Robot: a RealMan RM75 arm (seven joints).
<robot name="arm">
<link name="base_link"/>
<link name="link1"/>
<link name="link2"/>
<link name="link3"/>
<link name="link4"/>
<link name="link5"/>
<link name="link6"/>
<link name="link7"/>
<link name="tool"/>
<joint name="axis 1" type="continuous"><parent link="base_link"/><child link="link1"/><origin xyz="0.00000 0.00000 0.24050"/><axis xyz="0 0 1"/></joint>
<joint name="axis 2" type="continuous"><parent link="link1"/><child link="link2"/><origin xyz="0.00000 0.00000 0.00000"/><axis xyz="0 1 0"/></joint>
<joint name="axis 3" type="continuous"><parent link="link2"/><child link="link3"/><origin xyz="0.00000 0.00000 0.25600"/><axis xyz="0 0 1"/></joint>
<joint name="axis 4" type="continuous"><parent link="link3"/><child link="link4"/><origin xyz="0.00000 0.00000 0.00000"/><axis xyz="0 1 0"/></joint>
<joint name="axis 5" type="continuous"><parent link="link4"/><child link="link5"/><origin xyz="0.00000 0.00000 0.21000"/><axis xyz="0 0 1"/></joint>
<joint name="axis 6" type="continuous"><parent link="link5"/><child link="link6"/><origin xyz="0.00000 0.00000 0.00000"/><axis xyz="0 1 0"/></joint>
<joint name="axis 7" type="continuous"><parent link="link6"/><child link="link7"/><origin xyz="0.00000 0.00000 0.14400"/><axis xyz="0 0 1"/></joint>
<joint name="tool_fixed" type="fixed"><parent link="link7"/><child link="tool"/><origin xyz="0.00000 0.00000 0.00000"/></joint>
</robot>
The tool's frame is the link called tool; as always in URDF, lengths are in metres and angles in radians. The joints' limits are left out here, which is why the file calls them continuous.
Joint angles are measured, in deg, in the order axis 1, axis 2, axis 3, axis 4, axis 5, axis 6, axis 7. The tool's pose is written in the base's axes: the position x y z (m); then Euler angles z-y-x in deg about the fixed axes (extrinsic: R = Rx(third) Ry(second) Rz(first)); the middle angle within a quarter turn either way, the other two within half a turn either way. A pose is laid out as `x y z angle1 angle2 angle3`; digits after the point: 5 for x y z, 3 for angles.
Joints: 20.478 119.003 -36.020 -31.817 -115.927 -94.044 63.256
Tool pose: 0.31335 0.26119 -0.01168 29.408 -24.841 -156.512
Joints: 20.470 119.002 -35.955 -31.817 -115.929 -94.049 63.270
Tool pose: 0.31344 0.26120 -0.01154 29.468 -24.845 -156.443
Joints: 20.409 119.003 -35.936 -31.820 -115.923 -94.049 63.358
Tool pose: 0.31373 0.26090 -0.01149 29.630 -24.826 -156.391
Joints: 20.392 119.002 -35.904 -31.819 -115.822 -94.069 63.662
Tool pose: 0.31367 0.26097 -0.01127 29.998 -24.893 -156.269
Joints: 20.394 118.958 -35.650 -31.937 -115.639 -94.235 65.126
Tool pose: 0.31350 0.26158 -0.00981 31.519 -25.070 -155.897
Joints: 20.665 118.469 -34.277 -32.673 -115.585 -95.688 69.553
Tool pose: 0.31250 0.26425 -0.00106 35.353 -25.816 -155.140
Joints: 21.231 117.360 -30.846 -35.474 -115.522 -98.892 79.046
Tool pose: 0.31059 0.27139 0.02278 42.724 -26.885 -152.959
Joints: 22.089 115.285 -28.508 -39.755 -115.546 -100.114 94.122
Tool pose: 0.31176 0.28446 0.05512 53.499 -24.883 -150.578
